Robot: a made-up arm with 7 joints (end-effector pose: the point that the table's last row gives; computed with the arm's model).
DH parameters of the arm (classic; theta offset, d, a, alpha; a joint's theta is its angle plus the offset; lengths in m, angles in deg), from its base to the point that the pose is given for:
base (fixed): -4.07 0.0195 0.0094 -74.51
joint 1: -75.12 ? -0.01 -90
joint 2: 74 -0.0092 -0.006 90
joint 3: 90 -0.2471 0.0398 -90
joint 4: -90 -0.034 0.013 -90
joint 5: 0 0.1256 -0.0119 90
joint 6: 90 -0.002 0.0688 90
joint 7: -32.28 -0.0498 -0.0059 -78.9
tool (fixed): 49.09 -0.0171 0 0
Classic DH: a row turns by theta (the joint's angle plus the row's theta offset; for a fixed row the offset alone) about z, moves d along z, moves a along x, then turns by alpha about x.
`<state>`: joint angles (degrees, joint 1 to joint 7).
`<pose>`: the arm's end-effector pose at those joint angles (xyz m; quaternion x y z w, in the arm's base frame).
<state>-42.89 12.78 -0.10 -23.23 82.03 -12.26 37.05</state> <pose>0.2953 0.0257 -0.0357 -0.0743 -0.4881 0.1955 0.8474</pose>
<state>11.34 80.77 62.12 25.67 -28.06 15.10 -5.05</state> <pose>0.1372 0.4067 0.0141 -0.3402 0.1343 0.5437 0.7554</pose>
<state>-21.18 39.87 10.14 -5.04 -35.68 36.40 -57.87</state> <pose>0.2349 0.1555 -0.2168 -0.2476 0.7183 -0.2090 0.6157</pose>
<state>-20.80 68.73 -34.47 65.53 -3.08 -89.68 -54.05</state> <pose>0.1744 0.3286 -0.2176 0.3856 0.6142 -0.1843 0.6634</pose>
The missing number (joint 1, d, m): 0.0217
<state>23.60 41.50 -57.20 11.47 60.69 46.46 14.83</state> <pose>-0.1088 0.1586 -0.2844 0.5674 0.4798 0.2518 0.6200</pose>
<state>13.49 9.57 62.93 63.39 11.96 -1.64 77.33</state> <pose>-0.1453 0.1614 -0.3963 -0.0830 0.0476 0.9951 0.0254</pose>
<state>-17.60 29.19 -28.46 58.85 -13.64 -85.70 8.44</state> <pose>0.1675 0.0889 -0.3617 -0.3268 0.2870 -0.0507 0.8991</pose>
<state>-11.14 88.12 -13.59 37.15 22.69 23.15 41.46</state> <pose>0.1374 0.4207 -0.0496 0.3874 -0.0404 0.7093 0.5875</pose>
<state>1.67 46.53 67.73 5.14 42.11 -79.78 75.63</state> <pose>0.1524 0.3181 -0.0412 -0.0804 -0.5630 0.1023 0.8162</pose>
